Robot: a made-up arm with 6 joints. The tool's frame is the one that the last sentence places.
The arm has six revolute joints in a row. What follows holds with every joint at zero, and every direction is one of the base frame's.
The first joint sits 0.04 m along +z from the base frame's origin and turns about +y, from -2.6 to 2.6 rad.
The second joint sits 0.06 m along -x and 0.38 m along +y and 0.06 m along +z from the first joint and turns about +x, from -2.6 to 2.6 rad.
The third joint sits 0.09 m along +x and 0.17 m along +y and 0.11 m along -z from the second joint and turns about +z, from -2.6 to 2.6 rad.
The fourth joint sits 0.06 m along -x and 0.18 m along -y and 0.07 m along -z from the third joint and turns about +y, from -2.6 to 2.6 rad.
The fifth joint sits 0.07 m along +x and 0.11 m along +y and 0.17 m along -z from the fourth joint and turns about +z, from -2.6 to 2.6 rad.
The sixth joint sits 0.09 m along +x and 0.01 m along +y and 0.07 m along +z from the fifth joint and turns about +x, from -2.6 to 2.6 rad.
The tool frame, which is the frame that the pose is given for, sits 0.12 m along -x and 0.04 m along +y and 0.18 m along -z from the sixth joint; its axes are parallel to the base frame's.
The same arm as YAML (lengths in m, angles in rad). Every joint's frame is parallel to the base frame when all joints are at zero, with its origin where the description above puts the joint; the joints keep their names.
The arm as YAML. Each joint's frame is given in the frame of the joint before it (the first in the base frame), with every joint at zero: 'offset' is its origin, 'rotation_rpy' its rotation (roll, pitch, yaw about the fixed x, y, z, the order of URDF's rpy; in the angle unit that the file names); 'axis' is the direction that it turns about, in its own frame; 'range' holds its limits. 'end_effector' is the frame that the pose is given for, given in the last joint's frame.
length_unit: m
angle_unit: rad
chain:
  - id: joint 1
    offset: [0.0, 0.0, 0.04]
    rotation_rpy: [0.0, 0.0, 0.0]
    axis: "+y"
    range: [-2.6, 2.6]
  - id: joint 2
    offset: [-0.06, 0.38, 0.06]
    rotation_rpy: [0.0, 0.0, 0.0]
    axis: "+x"
    range: [-2.6, 2.6]
  - id: joint 3
    offset: [0.09, 0.17, -0.11]
    rotation_rpy: [0.0, 0.0, 0.0]
    axis: "+z"
    range: [-2.6, 2.6]
  - id: joint 4
    offset: [-0.06, -0.18, -0.07]
    rotation_rpy: [0.0, 0.0, 0.0]
    axis: "+y"
    range: [-2.6, 2.6]
  - id: joint 5
    offset: [0.07, 0.11, -0.17]
    rotation_rpy: [0.0, 0.0, 0.0]
    axis: "+z"
    range: [-2.6, 2.6]
  - id: joint 6
    offset: [0.09, 0.01, 0.07]
    rotation_rpy: [0.0, 0.0, 0.0]
    axis: "+x"
    range: [-2.6, 2.6]
end_effector:
  offset: [-0.12, 0.04, -0.18]
  rotation_rpy: [0.0, 0.0, 0.0]

